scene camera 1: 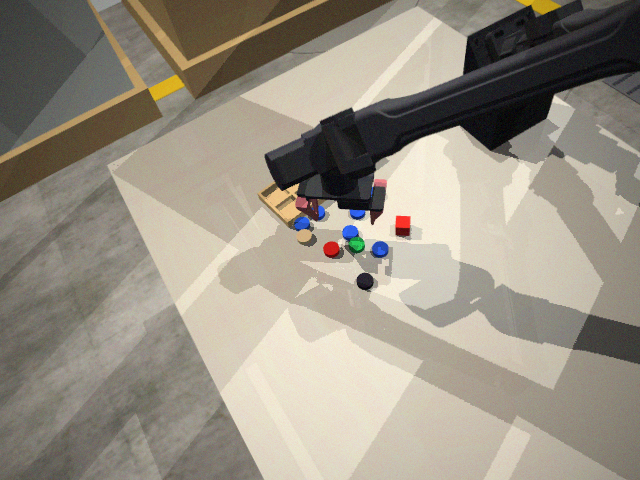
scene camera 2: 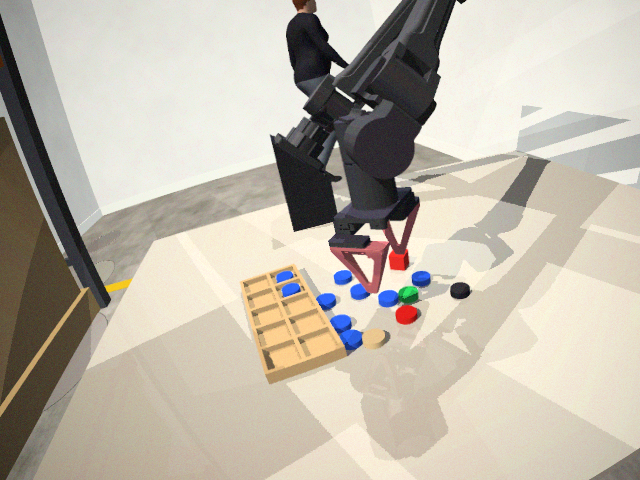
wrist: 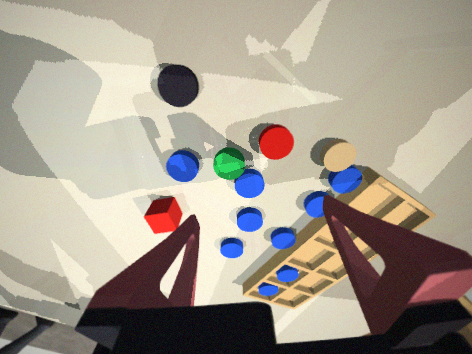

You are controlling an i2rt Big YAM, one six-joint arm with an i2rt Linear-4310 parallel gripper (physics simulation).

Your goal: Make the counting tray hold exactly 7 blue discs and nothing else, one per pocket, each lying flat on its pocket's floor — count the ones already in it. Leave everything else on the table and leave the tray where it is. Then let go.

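Observation:
The wooden tray (scene camera 1: pixel 273 210) (scene camera 2: pixel 307 368) (wrist: pixel 272 263) has two columns of pockets. Two blue discs lie in adjacent pockets at one end: the end disc (scene camera 2: pixel 284 276) (wrist: pixel 268 289) and its neighbour (scene camera 2: pixel 290 289) (wrist: pixel 288 274). Several blue discs lie on the table, including one (scene camera 2: pixel 342 277) (wrist: pixel 232 247), another (scene camera 2: pixel 359 291) (wrist: pixel 250 220), one beside the green disc (scene camera 2: pixel 388 298) (wrist: pixel 249 184), and three along the tray's long side (scene camera 2: pixel 326 301) (scene camera 2: pixel 341 323) (scene camera 2: pixel 351 339). My gripper (scene camera 1: pixel 344 220) (scene camera 2: pixel 386 271) (wrist: pixel 258 211) is open and empty above the discs.
A red cube (scene camera 1: pixel 402 225) (scene camera 2: pixel 398 259) (wrist: pixel 163 215), green disc (scene camera 2: pixel 408 295) (wrist: pixel 229 163), red disc (scene camera 2: pixel 406 314) (wrist: pixel 276 142), tan disc (scene camera 2: pixel 373 338) (wrist: pixel 339 154) and black disc (scene camera 1: pixel 364 281) (scene camera 2: pixel 459 290) (wrist: pixel 178 85) lie on the table. A farther blue disc (scene camera 2: pixel 420 278) (wrist: pixel 182 165) lies near the green disc.

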